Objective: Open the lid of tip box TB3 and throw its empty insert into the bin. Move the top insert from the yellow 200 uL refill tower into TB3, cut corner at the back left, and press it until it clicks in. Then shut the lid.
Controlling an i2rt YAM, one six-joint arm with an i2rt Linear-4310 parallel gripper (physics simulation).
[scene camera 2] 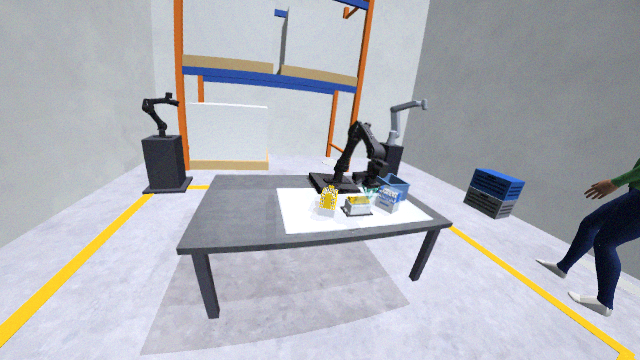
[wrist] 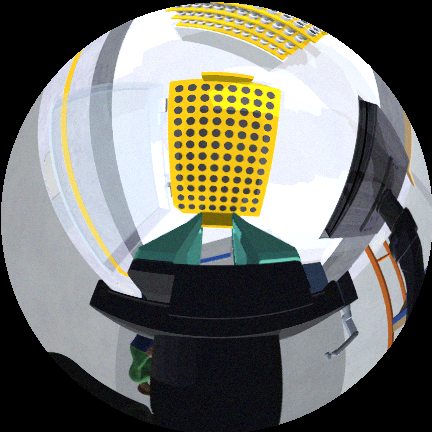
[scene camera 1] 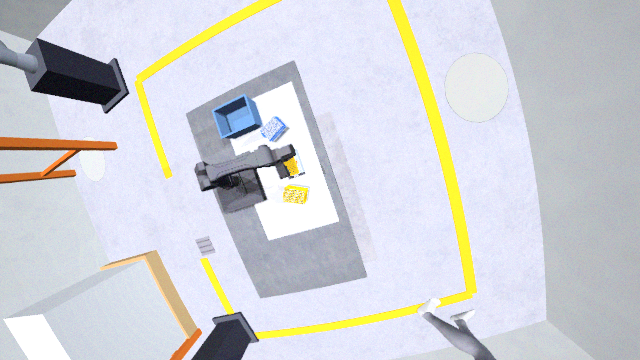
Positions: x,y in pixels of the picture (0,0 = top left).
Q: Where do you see a blue-and-white tip box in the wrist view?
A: At 219,251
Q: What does my gripper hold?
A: A yellow insert.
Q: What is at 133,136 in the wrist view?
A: A clear lid.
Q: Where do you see a yellow insert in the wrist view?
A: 221,128
